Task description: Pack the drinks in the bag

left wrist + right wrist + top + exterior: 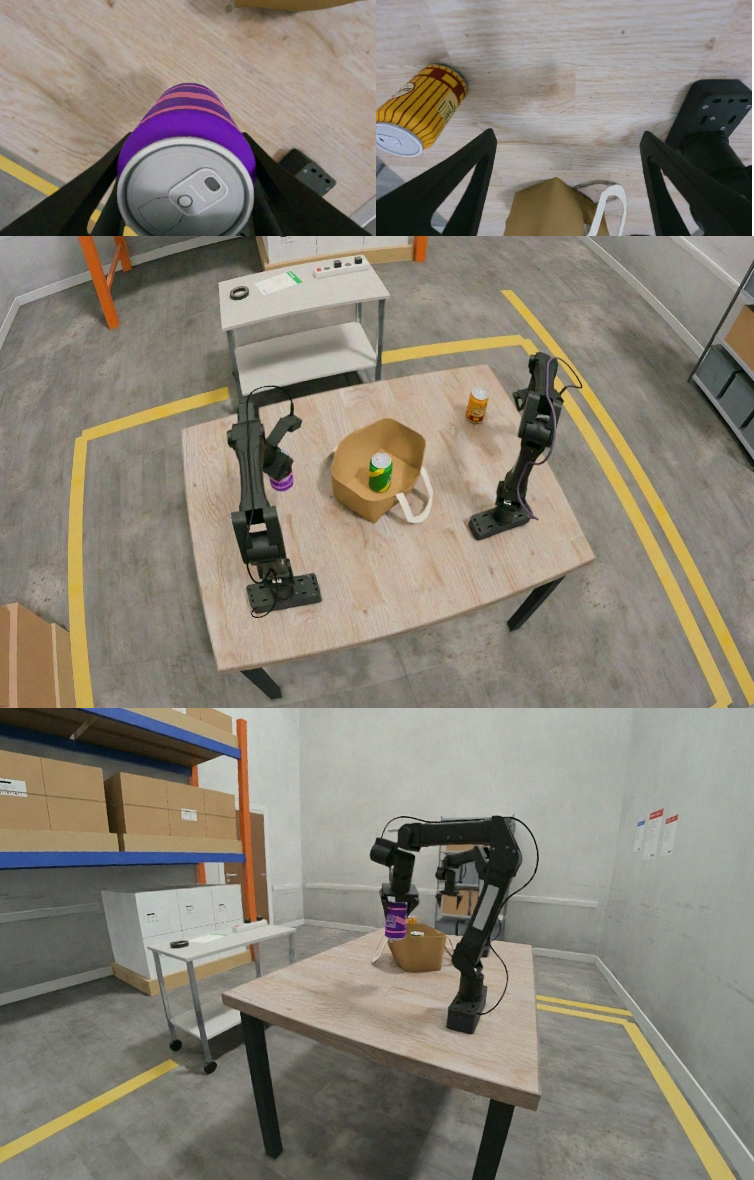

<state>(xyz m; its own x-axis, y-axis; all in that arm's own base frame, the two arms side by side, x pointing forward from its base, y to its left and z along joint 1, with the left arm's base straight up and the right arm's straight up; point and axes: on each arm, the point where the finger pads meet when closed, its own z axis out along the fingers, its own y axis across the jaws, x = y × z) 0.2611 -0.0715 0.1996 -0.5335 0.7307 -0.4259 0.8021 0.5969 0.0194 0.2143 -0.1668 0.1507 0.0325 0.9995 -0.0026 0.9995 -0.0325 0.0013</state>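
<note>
The green can lies 29 cm to the right of my left hand and 18 cm below it. Round my left hand: orange can: 70 cm to the right, 18 cm below, 15 cm ahead; purple can: 2 cm below.
</note>
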